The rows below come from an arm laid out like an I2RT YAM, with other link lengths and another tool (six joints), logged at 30 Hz.
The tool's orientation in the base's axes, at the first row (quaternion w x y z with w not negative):
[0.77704 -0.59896 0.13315 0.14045]
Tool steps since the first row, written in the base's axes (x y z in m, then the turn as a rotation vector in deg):
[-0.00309 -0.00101 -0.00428 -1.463 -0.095 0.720]
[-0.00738 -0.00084 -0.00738 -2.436 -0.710 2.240]
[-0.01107 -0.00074 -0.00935 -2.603 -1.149 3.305]
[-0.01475 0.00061 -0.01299 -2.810 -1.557 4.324]
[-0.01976 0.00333 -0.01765 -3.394 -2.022 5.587]
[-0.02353 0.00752 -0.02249 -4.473 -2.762 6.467]
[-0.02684 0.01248 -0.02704 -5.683 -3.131 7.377]
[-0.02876 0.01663 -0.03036 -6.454 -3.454 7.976]
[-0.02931 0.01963 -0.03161 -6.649 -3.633 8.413]
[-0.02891 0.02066 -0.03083 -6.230 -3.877 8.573]
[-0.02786 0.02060 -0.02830 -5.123 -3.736 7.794]
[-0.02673 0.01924 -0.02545 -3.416 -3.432 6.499]
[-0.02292 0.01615 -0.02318 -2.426 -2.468 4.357]
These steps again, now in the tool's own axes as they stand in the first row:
[-0.00131 0.00475 -0.00215 -1.629 -0.114 0.029]
[-0.00411 0.00918 -0.00292 -3.136 -1.254 -0.228]
[-0.00678 0.01236 -0.00345 -3.715 -2.249 -0.397]
[-0.00874 0.01733 -0.00319 -4.313 -3.180 -0.548]
[-0.01146 0.02404 -0.00190 -5.355 -4.201 -0.709]
[-0.01289 0.03081 0.00082 -6.726 -4.759 -1.250]
[-0.01395 0.03733 0.00437 -8.209 -5.205 -1.429]
[-0.01424 0.04203 0.00749 -9.166 -5.527 -1.624]
[-0.01410 0.04408 0.01006 -9.521 -5.888 -1.696]
[-0.01396 0.04349 0.01127 -9.208 -6.248 -1.877]
[-0.01394 0.04082 0.01188 -7.883 -5.936 -1.890]
[-0.01405 0.03751 0.01131 -5.800 -5.350 -1.850]
[-0.01156 0.03329 0.00902 -4.024 -3.576 -1.407]

